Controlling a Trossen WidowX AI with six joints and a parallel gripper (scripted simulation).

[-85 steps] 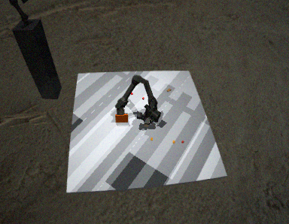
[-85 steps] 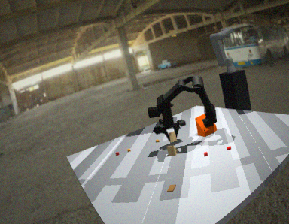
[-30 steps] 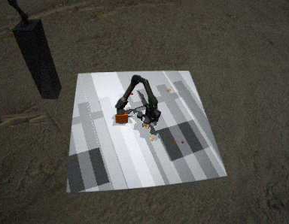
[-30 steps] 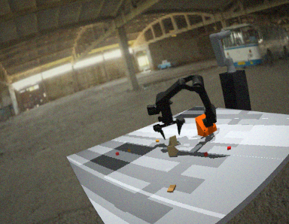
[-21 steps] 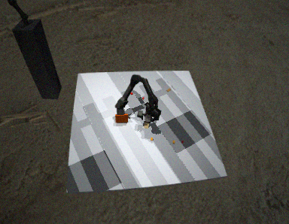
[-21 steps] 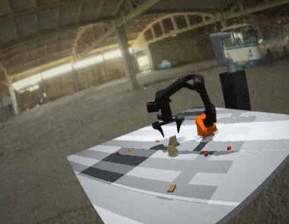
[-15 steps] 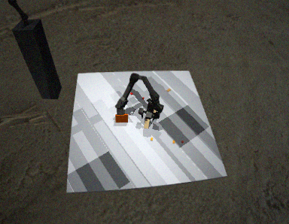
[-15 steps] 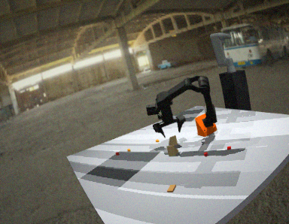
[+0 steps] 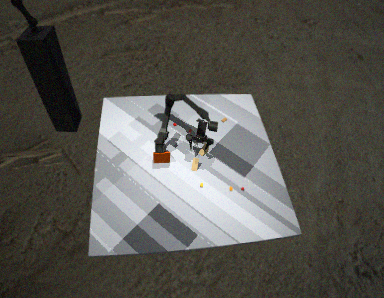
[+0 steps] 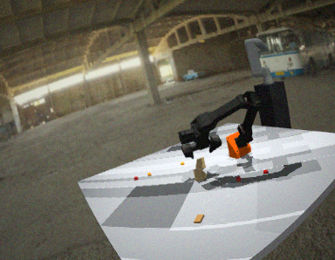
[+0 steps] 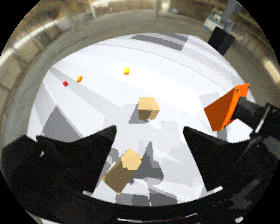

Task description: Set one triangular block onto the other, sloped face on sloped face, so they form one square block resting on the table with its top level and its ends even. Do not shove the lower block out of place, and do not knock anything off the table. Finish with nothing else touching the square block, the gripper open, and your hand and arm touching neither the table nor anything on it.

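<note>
The tan triangular block is 1 cm behind my gripper tip, 5 cm to the right of it and 7 cm below it.
</note>
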